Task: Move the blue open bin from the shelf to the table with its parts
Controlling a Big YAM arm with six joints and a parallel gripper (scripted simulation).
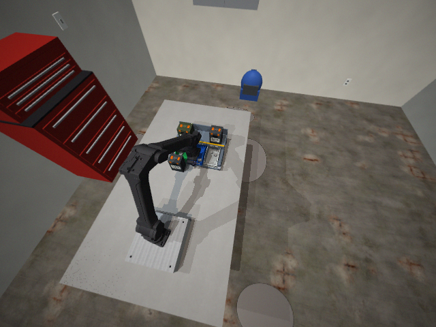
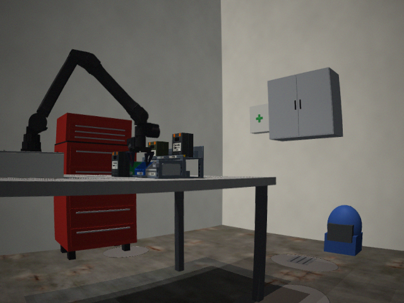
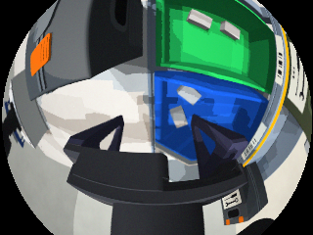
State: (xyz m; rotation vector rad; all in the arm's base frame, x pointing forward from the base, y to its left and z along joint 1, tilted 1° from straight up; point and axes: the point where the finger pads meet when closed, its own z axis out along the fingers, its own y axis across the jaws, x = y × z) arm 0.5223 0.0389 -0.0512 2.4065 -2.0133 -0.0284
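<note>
The blue open bin is 8 cm ahead of my hand, 1 cm to the left of it and 2 cm below it. Round my hand: green bin (6 cm ahead, 12 cm to the left, 2 cm below); yellow bar (13 cm ahead, 2 cm to the left, 5 cm above); grey bin (10 cm ahead, 10 cm to the right, 2 cm below).
</note>
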